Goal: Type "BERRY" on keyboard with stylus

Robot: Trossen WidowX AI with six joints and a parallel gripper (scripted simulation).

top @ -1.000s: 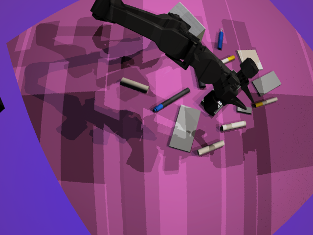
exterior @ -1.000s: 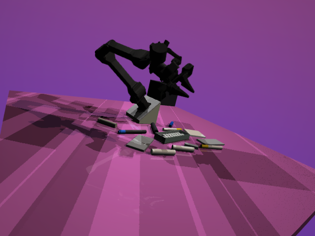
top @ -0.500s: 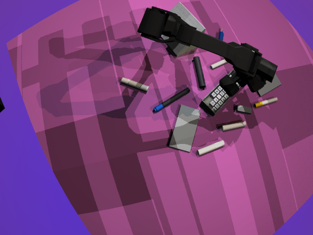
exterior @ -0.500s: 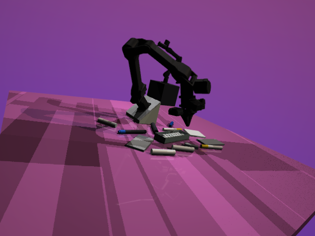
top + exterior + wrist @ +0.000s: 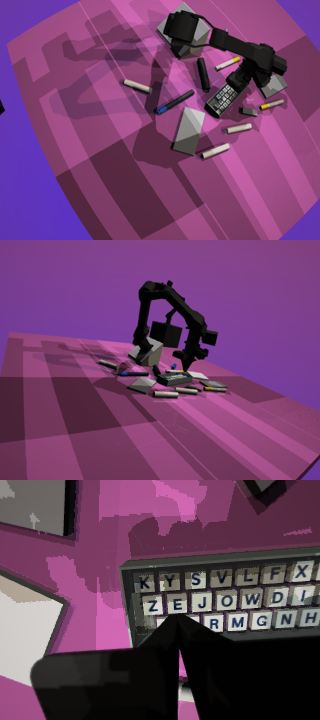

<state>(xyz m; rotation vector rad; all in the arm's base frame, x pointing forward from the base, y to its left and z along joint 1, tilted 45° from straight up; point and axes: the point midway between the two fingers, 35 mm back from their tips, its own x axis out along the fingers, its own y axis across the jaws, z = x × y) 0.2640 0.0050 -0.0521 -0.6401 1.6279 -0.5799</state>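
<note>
Now: the blue stylus 180 mm behind my gripper tip, 130 mm to the left of it and 30 mm below it. The rest, counted from my gripper tip: white pad (150 mm to the left, 40 mm below, 20 mm behind); then small grey block (100 mm ahead, 40 mm to the right, 40 mm below); then blue-tipped black marker (260 mm to the right, 90 mm behind, 30 mm below).
</note>
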